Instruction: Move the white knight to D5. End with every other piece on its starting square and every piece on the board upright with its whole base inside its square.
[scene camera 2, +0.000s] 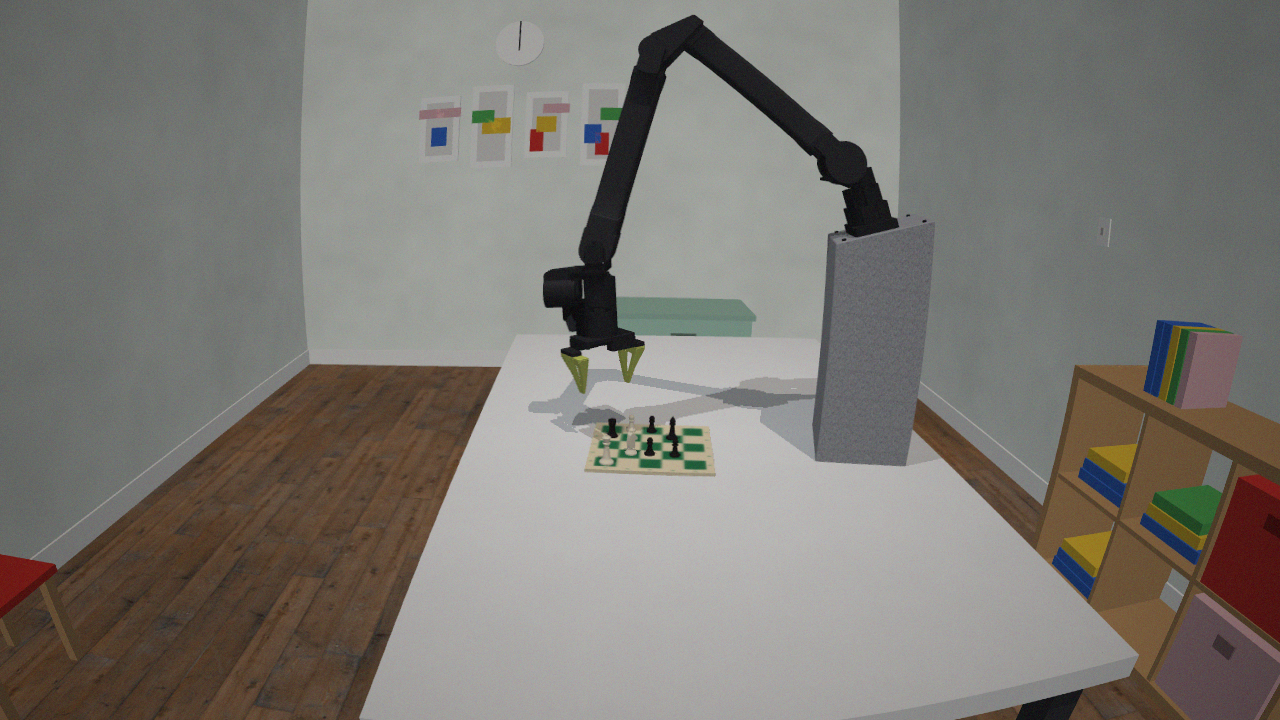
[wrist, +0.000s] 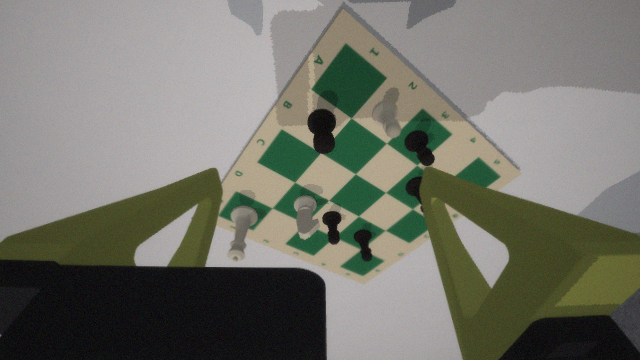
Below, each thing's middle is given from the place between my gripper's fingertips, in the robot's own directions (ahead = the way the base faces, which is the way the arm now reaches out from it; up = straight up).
My hand is 5 cm past the white pawn (wrist: 384, 114), 3 cm to the left of it and 8 cm above it. From my hand the other things lie so: chessboard (scene camera 2: 694, 443) (9 cm behind, 4 cm to the left, 9 cm below).
